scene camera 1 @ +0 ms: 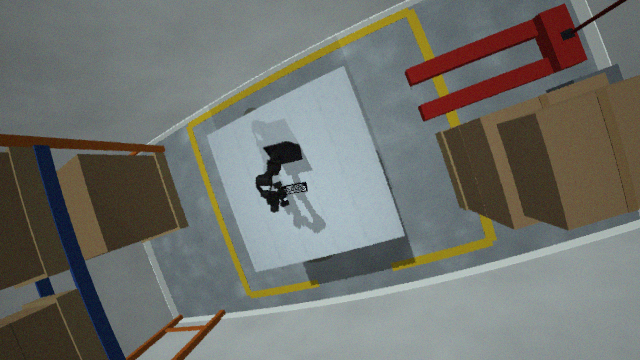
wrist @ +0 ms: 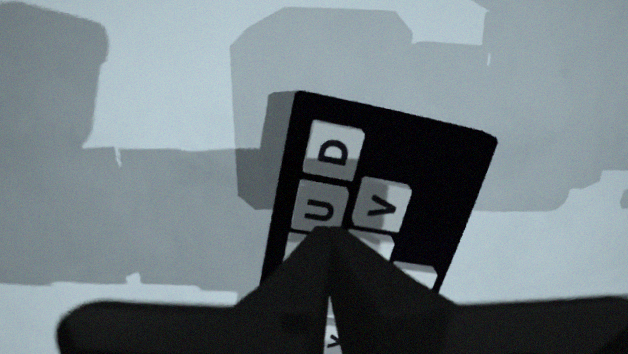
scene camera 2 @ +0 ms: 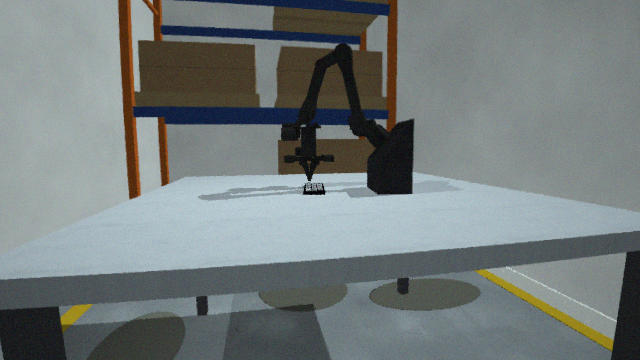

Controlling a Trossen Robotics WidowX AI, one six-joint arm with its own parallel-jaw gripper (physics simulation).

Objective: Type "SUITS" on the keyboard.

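Seen in the pictures: gripper, fingertip midpoint: [scene camera 1: 285, 192] [wrist: 327, 239] [scene camera 2: 309, 181]; arm's base, link origin: [scene camera 1: 275, 155] [scene camera 2: 384, 141].
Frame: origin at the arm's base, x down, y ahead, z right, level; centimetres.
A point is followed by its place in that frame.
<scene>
The black keyboard [scene camera 1: 296, 188] {x 15.9, y 26.7, z 0.4 cm} [scene camera 2: 314, 189] {x 15.9, y 27.7, z -6.5 cm} [wrist: 425, 155] {x 16.4, y 23.3, z 12.1 cm} with pale keys lies on the white table. My gripper [scene camera 2: 309, 179] {x 15.1, y 26.6, z 9.7 cm} [wrist: 327, 239] {x 15.1, y 26.6, z 9.7 cm} is shut and empty, pointing down close over the keyboard. In the wrist view its tips overlap the lower edge of the U key [wrist: 320, 205] {x 15.9, y 26.8, z 10.5 cm}. The D key [wrist: 333, 150] {x 15.9, y 26.4, z 12.4 cm} is above U in that view, and the V key [wrist: 381, 204] {x 15.9, y 24.7, z 10.6 cm} is to its right. The fingers hide most of the keys below these, so their letters cannot be read. Contact with a key cannot be told. The S, I and T keys cannot be made out.
The white table [scene camera 1: 350, 200] {x 17.5, y 49.1, z -35.3 cm} [scene camera 2: 250, 235] {x 17.5, y 48.0, z -50.2 cm} carries the black arm base [scene camera 1: 285, 152] {x -0.2, y 1.1, z -7.8 cm} [scene camera 2: 392, 162] {x 7.0, y 3.0, z -13.1 cm}. A shelf rack [scene camera 2: 127, 100] with cardboard boxes [scene camera 2: 197, 70] stands behind. A red pallet jack [scene camera 1: 562, 40] and more boxes [scene camera 1: 585, 170] stand on the floor beyond the table.
</scene>
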